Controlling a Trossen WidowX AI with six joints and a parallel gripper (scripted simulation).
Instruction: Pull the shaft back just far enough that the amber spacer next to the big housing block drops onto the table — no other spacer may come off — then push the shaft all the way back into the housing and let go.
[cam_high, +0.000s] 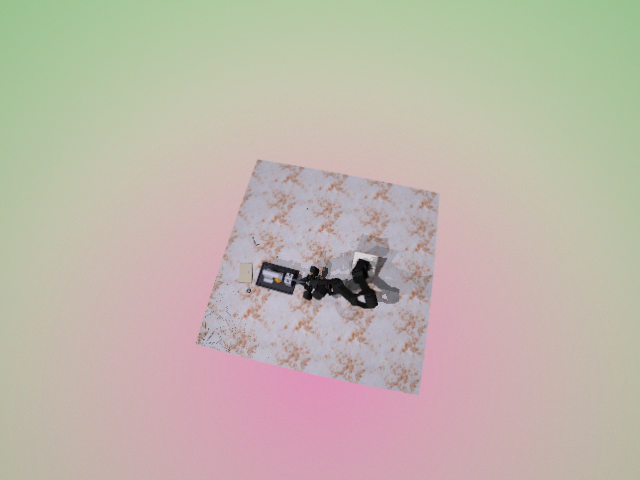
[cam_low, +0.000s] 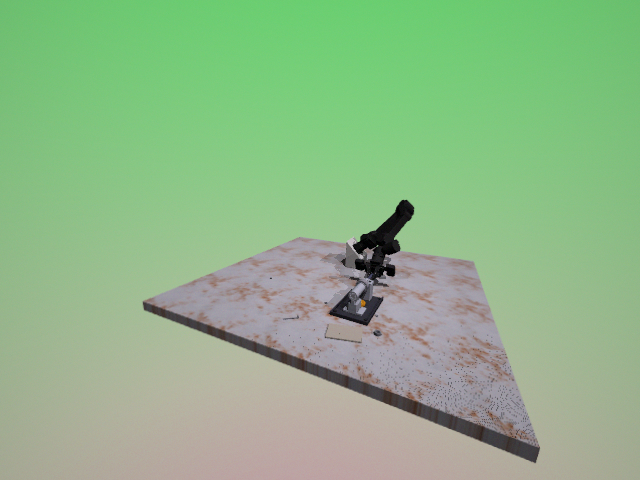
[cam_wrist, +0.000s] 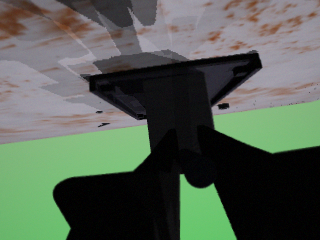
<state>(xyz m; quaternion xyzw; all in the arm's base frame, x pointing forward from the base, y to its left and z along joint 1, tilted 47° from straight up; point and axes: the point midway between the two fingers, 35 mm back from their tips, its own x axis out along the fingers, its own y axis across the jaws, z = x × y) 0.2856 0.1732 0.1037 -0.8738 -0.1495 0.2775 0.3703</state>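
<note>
Right now my gripper tip is 13 cm short of the amber spacer, 1 cm to the right of it and 5 cm above it. From my gripper tip the other things lie so: thin dark pin 35 cm ahead, 16 cm to the right, 6 cm below; dark ring 28 cm ahead, 14 cm to the left, 6 cm below; beige card 34 cm ahead, 4 cm to the left, 6 cm below.
</note>
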